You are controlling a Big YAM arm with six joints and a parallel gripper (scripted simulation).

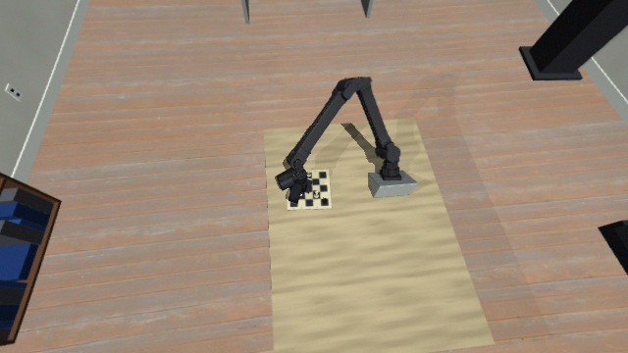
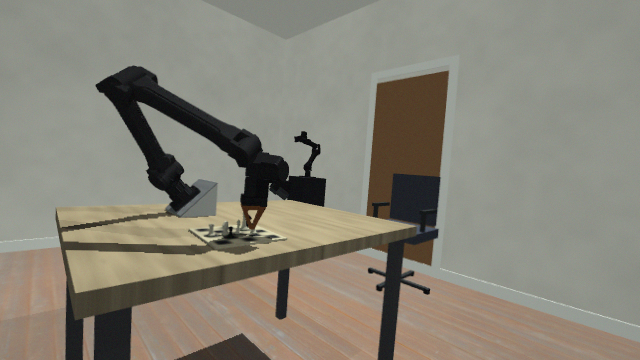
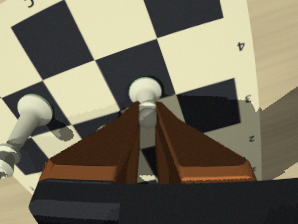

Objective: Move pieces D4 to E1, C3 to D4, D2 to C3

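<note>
My gripper is now 40 mm past the small chessboard, 30 mm to the left of it and 30 mm above it. The rest, counted from my hand: black pawn 60 mm to the right, 10 mm below.
</note>
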